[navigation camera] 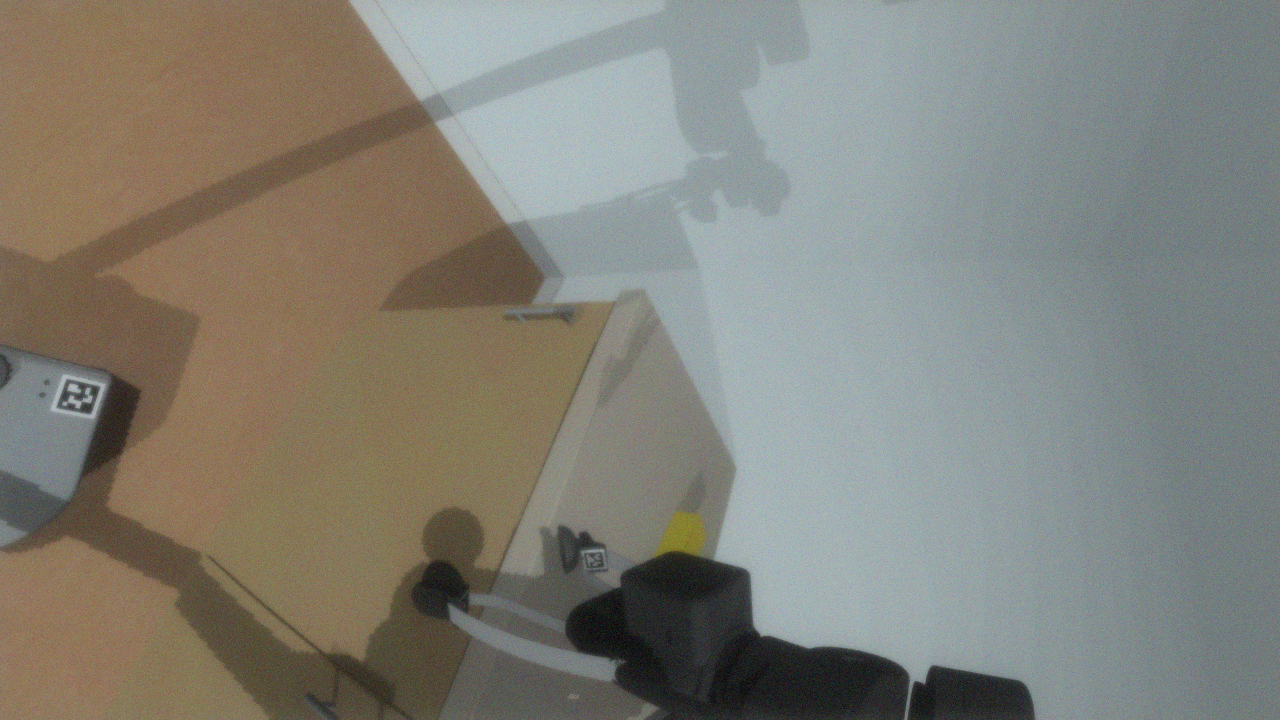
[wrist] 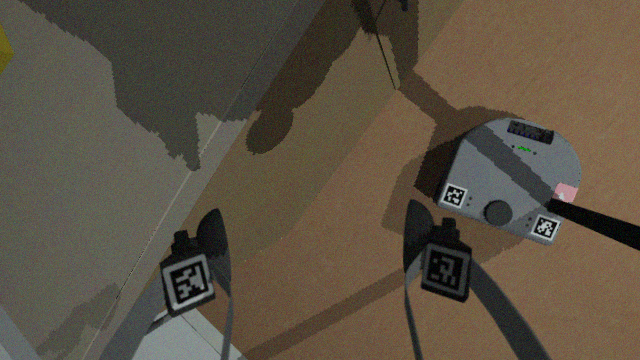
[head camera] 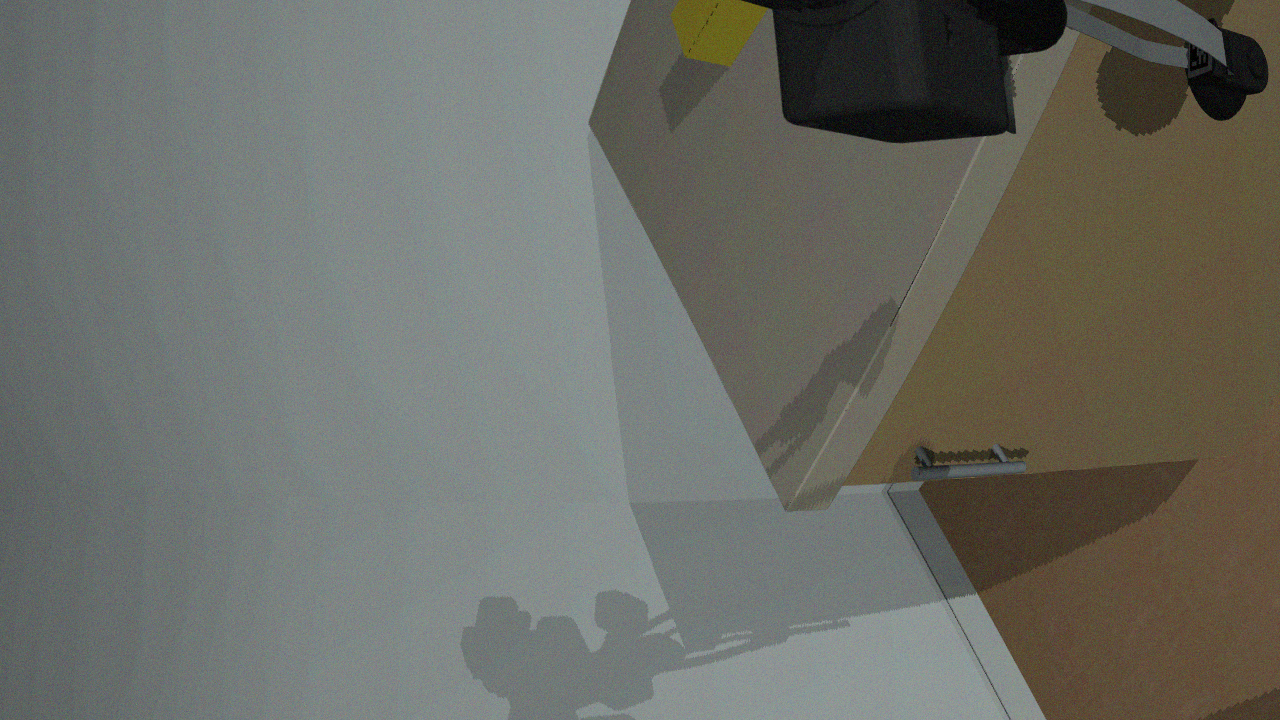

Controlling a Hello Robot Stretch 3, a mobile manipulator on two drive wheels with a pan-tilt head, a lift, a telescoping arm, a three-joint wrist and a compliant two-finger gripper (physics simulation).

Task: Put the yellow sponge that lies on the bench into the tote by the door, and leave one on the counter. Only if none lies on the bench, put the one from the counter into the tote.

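A yellow sponge lies on the pale top of a wooden cabinet, towards the wall side. The head view cuts it off at the top, the wrist view at the left edge, and the gripper body partly hides it in the navigation view. My gripper is open, with nothing between the fingertips. It hangs above the cabinet's front edge, to one side of the sponge. I cannot tell from these frames whether this top is the bench or the counter. The tote does not show.
The cabinet front has a metal handle near its far end. A pale wall stands behind the cabinet. My grey base stands on the orange-brown floor in front of it.
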